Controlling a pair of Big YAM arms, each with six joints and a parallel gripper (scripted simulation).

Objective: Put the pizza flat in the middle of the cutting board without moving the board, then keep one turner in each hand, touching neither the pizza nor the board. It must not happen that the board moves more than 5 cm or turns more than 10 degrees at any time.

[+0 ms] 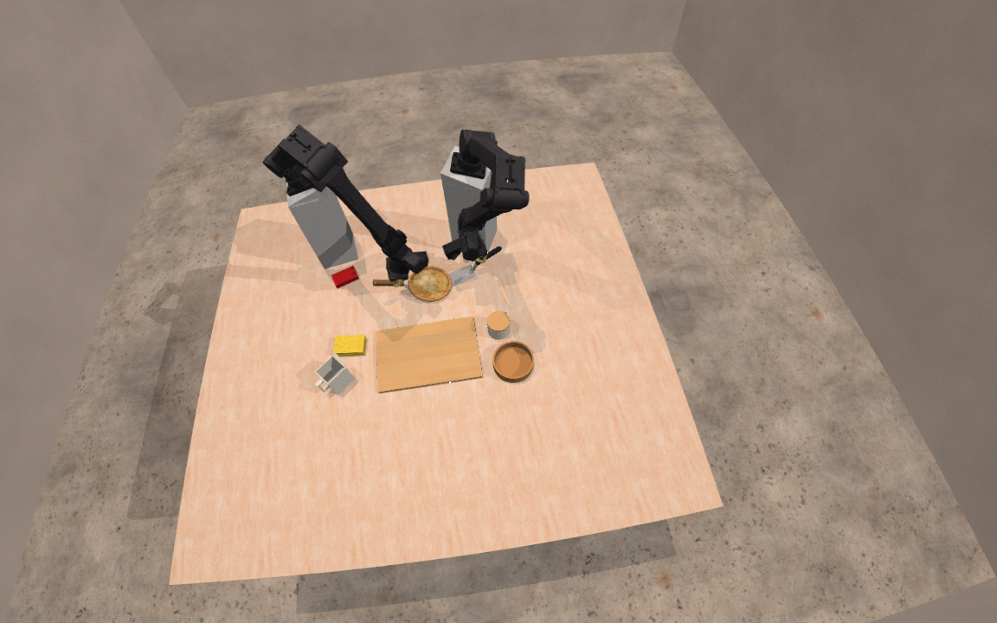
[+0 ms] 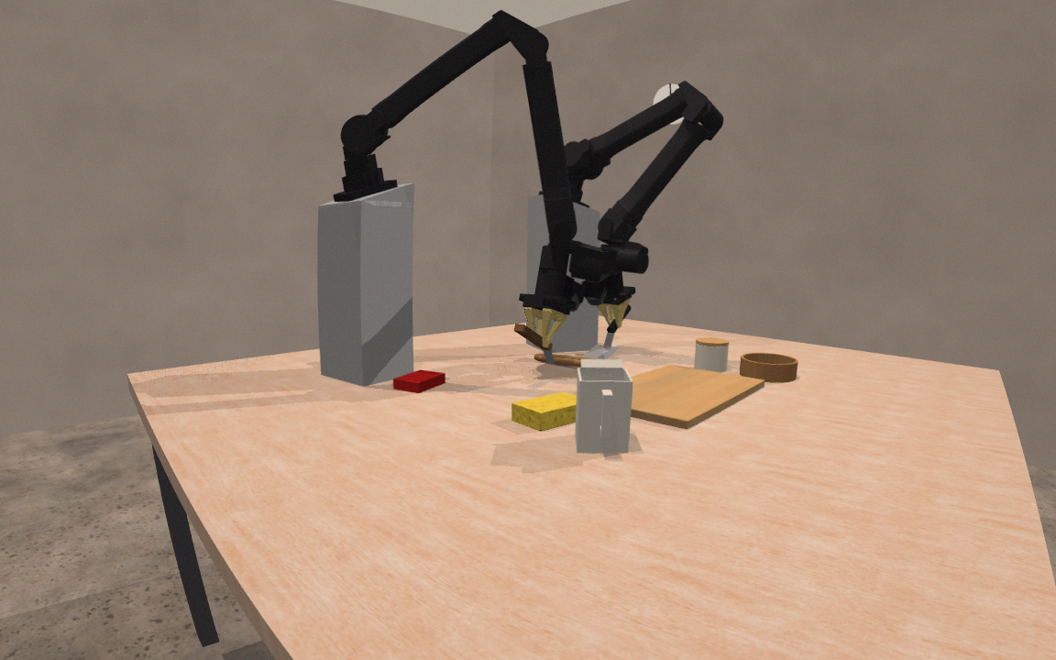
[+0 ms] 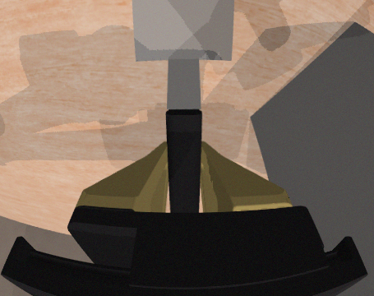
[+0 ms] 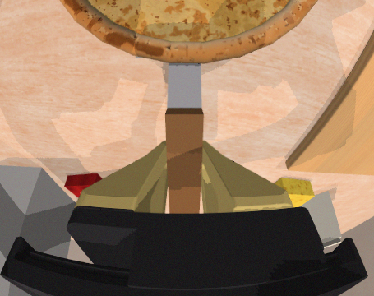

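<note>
The pizza lies 12 cm to the left of my right hand, 6 cm below it and 3 cm behind it. From my right hand the other things lie so: black-handled turner: 32 cm to the left, 8 cm behind, 1 cm below; brown-handled turner: 3 cm to the left, 2 cm below, 1 cm behind; cutting board: 27 cm ahead, 11 cm to the left, 7 cm below.
The black-handled turner is 10 mm to the right of my left hand and 10 mm below it. From my left hand the other things lie so: pizza (210 mm to the right, 60 mm below, 50 mm ahead); brown-handled turner (300 mm to the right, 70 mm ahead, 30 mm below); lidded canister (270 mm ahead, 40 mm to the left, 40 mm below).
</note>
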